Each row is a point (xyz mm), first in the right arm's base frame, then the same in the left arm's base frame.
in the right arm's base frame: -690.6 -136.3 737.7
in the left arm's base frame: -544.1 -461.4 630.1
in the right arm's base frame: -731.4 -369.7 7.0
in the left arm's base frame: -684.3 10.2 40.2
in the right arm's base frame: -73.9 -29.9 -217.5
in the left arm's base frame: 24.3 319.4 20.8
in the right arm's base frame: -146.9 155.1 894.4
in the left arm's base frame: 63.9 -480.4 817.4
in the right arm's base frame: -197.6 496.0 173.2
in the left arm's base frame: 61.1 308.1 686.4
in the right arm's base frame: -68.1 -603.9 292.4
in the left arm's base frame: -87.6 -422.8 -141.0
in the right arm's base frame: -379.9 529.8 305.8
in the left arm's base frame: -98.7 236.8 832.4
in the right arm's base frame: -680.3 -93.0 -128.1
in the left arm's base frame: -572.0 271.8 168.2
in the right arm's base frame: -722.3 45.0 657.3
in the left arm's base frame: -533.0 -290.0 734.4
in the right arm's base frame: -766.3 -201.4 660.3
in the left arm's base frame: -638.1 -427.0 553.1
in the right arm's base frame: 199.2 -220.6 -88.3
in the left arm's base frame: 246.6 78.4 -121.2
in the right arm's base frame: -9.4 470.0 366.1
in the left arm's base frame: 247.1 116.3 730.5
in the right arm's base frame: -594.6 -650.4 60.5
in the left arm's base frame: -620.8 -205.7 -182.8
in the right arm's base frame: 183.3 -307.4 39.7
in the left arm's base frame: 216.4 -73.8 -112.6
